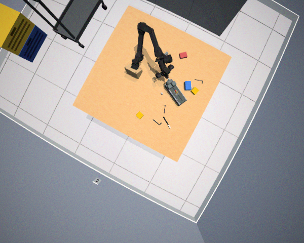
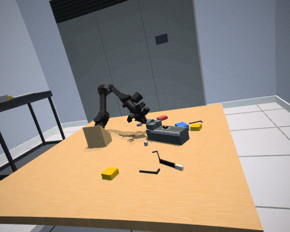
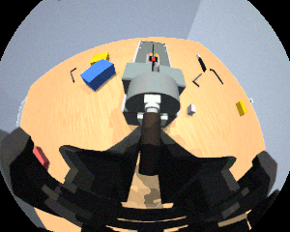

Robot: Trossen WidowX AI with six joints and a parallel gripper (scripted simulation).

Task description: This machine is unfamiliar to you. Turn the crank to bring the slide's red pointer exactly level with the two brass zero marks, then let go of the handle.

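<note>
Right now the red pointer is 120 mm ahead of my gripper tip, 80 mm to the right of it and 10 mm below it. From my gripper tip the other things lie so: small grey cube 140 mm to the right, 80 mm below, 10 mm ahead; then blue block 220 mm ahead, 80 mm below, 50 mm to the left; then dark crank handle 20 mm behind, 20 mm above, 10 mm to the left.
</note>
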